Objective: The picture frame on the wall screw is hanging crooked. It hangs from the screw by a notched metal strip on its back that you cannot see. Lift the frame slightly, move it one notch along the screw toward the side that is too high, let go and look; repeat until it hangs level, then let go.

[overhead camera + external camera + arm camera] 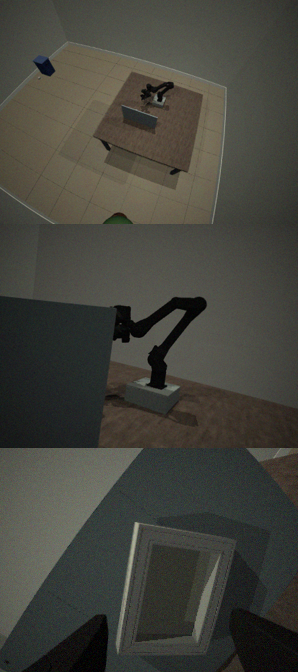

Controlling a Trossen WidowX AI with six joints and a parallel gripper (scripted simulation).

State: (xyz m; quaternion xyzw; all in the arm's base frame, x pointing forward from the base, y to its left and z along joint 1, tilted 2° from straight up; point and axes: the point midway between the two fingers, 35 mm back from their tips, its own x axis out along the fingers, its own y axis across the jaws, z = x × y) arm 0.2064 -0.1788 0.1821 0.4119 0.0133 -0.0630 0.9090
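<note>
My gripper tip is 19 cm short of the grey picture frame, 2 cm to the right of it and 8 cm above it. Also, from my gripper tip: blue-grey wall panel (20 cm ahead, 4 cm to the left, 9 cm below).
</note>
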